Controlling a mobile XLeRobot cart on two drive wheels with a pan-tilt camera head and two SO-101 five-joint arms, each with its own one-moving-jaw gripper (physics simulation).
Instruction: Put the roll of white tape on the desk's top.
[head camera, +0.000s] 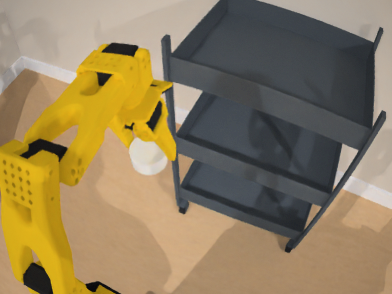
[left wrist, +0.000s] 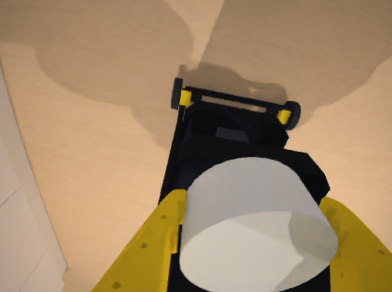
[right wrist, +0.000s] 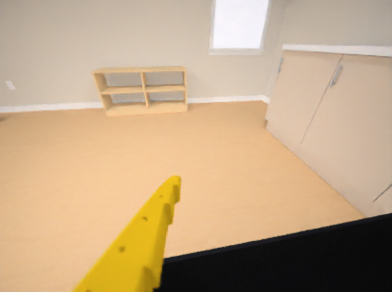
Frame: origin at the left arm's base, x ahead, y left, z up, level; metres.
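Seen in the pictures: left hand, its tool point: (head camera: 134, 148) (left wrist: 186, 202); right hand, its tool point: (right wrist: 180, 185).
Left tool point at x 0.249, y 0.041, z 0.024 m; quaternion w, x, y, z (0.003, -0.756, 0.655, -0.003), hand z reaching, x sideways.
Observation:
A point is followed by its place in that frame.
The roll of white tape (head camera: 148, 157) @[x 0.235, y 0.010, z 0.042 m] (left wrist: 252, 225) @[x 0.263, y 0.025, z 0.041 m] is held between the two jaws of my left gripper (head camera: 150, 150) @[x 0.249, y 0.041, z 0.024 m] (left wrist: 255, 212), which press on its two sides. In the head camera it hangs in the air over the floor, to the left of the dark cart. My right gripper shows in the right wrist view as one notched yellow jaw at the lower left; its moving jaw is out of the picture, so it is fully open. The desk does not show in these views.
A dark grey three-tier cart (head camera: 300, 117) @[x 0.505, y -0.150, z -0.091 m] stands against the wall at the right in the head camera. The robot's black wheeled base (left wrist: 200, 152) @[x 0.068, y -0.002, z -0.292 m] shows below the tape. The right wrist view shows a wooden shelf unit (right wrist: 145, 90) @[x -2.513, y -0.614, z -0.427 m] and beige cabinets (right wrist: 310, 95) @[x -1.251, y 0.848, z -0.204 m].

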